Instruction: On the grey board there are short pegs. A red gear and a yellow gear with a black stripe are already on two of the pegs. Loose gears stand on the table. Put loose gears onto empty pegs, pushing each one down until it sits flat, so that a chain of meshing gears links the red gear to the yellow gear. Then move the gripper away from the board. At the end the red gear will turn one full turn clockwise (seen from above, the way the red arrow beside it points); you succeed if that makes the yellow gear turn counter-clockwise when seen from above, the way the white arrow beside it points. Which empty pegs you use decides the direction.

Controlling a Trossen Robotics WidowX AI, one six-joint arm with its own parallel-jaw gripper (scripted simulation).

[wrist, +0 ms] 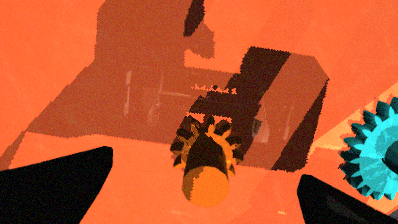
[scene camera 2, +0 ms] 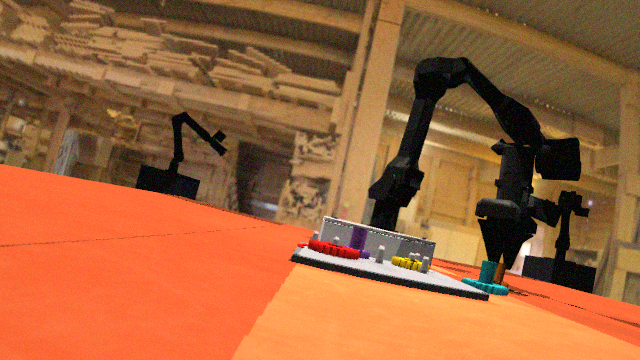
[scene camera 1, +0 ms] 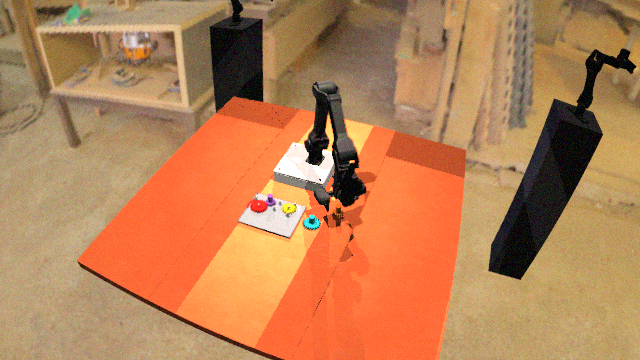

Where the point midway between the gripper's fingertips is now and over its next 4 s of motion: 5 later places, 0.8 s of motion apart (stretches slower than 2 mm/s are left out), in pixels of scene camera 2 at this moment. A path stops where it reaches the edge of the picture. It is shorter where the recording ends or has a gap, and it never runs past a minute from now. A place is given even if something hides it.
The gripper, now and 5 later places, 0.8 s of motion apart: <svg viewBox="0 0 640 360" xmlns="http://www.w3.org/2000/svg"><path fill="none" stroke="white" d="M500 268L509 242L515 208L514 186L498 189L474 193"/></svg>
